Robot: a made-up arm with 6 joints.
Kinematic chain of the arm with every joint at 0, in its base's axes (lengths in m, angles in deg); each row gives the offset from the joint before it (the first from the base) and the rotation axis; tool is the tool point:
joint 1: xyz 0 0 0.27 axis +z
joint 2: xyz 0 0 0 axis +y
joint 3: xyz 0 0 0.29 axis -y
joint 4: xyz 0 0 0 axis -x
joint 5: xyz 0.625 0 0 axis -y
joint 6: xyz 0 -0.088 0 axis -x
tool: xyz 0 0 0
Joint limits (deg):
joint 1: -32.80..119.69
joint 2: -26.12..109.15
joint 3: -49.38..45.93
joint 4: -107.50..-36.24
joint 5: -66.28..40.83
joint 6: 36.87..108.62
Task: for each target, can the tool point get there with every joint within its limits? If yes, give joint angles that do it. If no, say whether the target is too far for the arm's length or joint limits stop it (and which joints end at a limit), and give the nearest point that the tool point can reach.
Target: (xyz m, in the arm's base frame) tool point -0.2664 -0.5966 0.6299
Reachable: no: joint limits stop it (at a limit: joint 2, joint 3) | nearest point -0.1386 -0.3104 0.0280 | short by 0.679 m
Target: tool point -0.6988 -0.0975 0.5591
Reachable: no: joint limits stop it (at a limit: joint 2, joint 3) | nearest point -0.3366 -0.0470 0.0280 | short by 0.645 m
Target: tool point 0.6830 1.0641 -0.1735
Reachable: no: too far | nearest point 0.4331 0.6747 -0.0112 | short by 0.490 m
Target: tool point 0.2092 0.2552 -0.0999
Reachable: yes | joints 49.86 34.47 -32.29 -92.99 -26.42 45.90
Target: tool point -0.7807 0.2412 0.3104
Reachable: no: joint limits stop it (at a limit: joint 1, joint 4) | nearest point -0.3183 0.5048 0.3104 | short by 0.532 m
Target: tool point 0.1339 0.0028 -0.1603
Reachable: yes | joints -1.12 47.55 -41.75 -93.52 1.50 92.73
